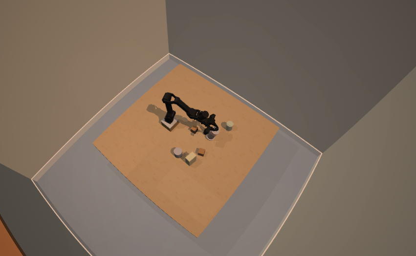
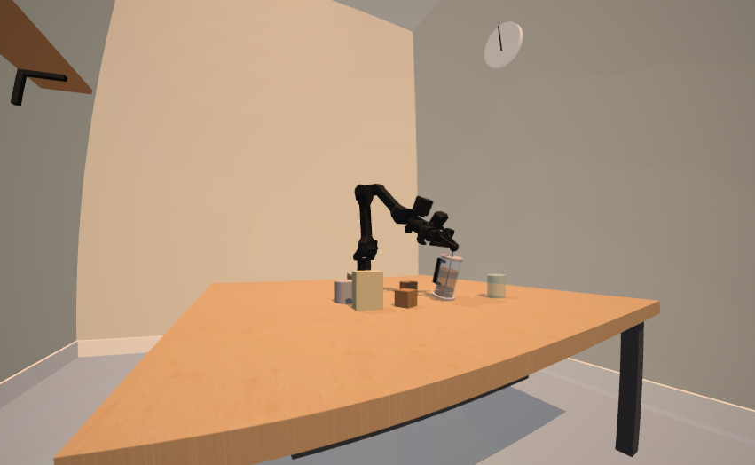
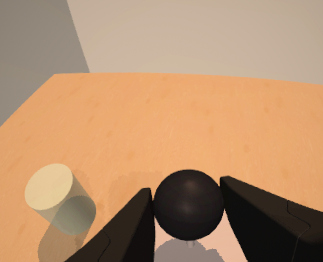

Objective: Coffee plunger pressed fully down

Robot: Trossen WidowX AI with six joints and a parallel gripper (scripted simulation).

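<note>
My gripper tip is now 80 mm above the coffee press and 40 mm past it.
</note>
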